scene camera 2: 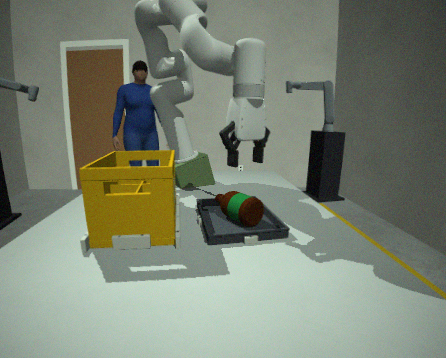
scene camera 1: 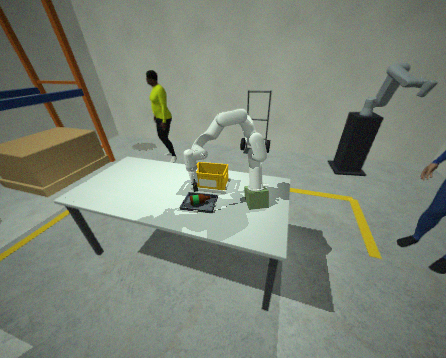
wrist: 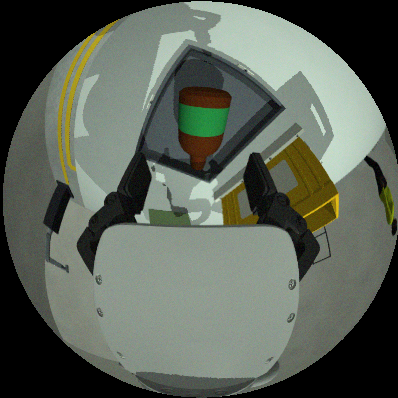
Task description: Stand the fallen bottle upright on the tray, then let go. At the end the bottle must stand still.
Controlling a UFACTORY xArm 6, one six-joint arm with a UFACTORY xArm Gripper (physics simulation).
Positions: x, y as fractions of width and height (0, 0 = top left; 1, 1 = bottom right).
Labels:
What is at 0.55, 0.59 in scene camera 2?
A brown bottle.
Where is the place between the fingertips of the gripper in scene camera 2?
0.55, 0.46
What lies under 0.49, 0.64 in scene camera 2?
A dark tray.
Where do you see a yellow crate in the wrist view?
0.74, 0.43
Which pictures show the yellow crate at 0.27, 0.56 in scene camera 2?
Scene camera 2, scene camera 1 and the wrist view: all of them.

